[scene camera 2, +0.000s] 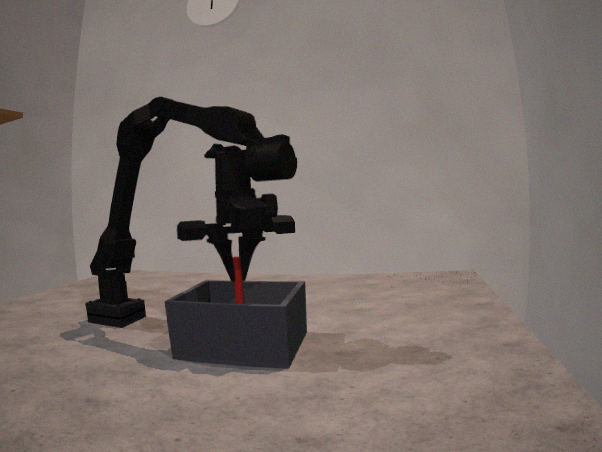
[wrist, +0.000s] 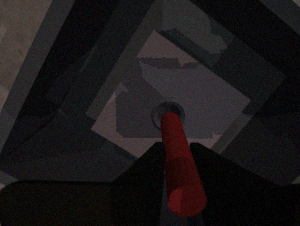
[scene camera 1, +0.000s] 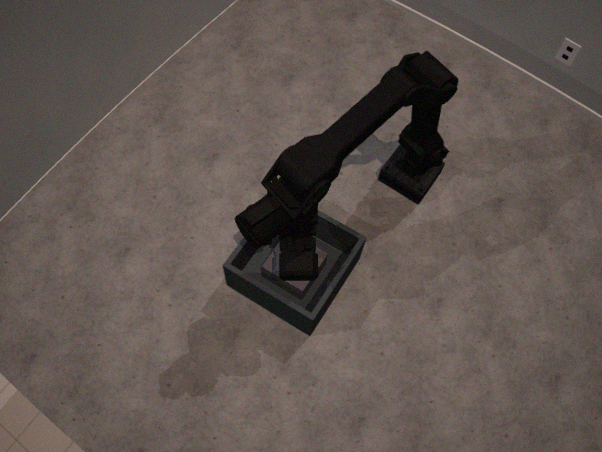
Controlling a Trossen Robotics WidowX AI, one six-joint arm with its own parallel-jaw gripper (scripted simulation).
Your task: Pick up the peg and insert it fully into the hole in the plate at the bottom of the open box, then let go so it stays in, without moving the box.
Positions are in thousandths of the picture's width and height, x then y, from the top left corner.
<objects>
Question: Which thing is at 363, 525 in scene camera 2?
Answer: My gripper.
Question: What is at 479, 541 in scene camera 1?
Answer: My gripper.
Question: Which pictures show the dark grey box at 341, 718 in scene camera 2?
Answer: Scene camera 2, the wrist view and scene camera 1: all of them.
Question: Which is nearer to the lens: the dark grey box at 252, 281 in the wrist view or the plate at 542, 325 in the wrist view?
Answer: The plate.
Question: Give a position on a red peg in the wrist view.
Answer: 618, 852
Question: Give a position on a plate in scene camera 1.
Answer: At 449, 596
</objects>
